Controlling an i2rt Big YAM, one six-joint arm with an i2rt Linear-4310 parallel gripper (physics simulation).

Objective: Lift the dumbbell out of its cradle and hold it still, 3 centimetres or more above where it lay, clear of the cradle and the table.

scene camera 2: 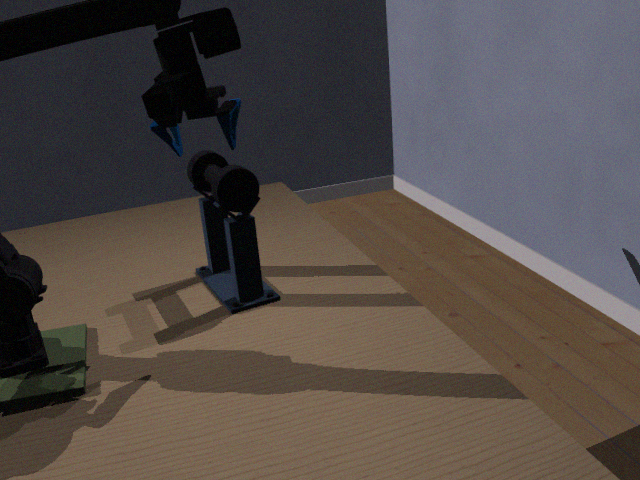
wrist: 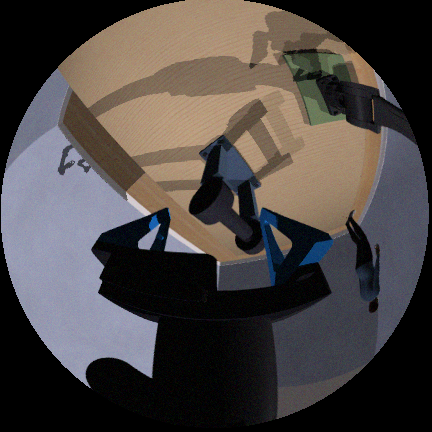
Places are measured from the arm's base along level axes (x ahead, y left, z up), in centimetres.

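Where they show: gripper, fingertip midpoint: (scene camera 2: pixel 207 151) (wrist: pixel 214 212); arm's base at its link origin: (scene camera 2: pixel 21 356) (wrist: pixel 332 94).
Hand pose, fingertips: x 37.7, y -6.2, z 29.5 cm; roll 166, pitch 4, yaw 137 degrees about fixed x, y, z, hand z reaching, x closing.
Things, the pixels of their top centre, and the offset from my fingertips. Level surfaces: height alone.
- black dumbbell at its top centre: (scene camera 2: pixel 218 158) (wrist: pixel 234 238) dx +6.2, dy +12.1, dz -4.5 cm
- blue-grey cradle at its top centre: (scene camera 2: pixel 222 189) (wrist: pixel 234 215) dx +6.2, dy +12.1, dz -10.5 cm
- wooden table at its surface level: dz -30.9 cm
A black dumbbell (scene camera 2: pixel 238 189) (wrist: pixel 211 202) lies level on top of a blue-grey cradle (scene camera 2: pixel 244 258) (wrist: pixel 230 164), which has two upright posts on a flat base plate. My gripper (scene camera 2: pixel 207 151) (wrist: pixel 214 212) is open and empty, its two blue fingers wide apart and pointing down. In the scene view it hangs just above the dumbbell, near the far end weight. In the wrist view the dumbbell's handle and far weight show between the fingers, with the far weight close to the right finger. The cradle's top rests are partly hidden by the dumbbell.
The cradle stands on a wooden table (scene camera 2: pixel 330 341) (wrist: pixel 165 45), near its edge. The arm's base stands on a green plate (scene camera 2: pixel 64 343) (wrist: pixel 312 110) at the left in the scene view. A person (wrist: pixel 369 275) shows at the right in the wrist view. Walls stand beyond the table.
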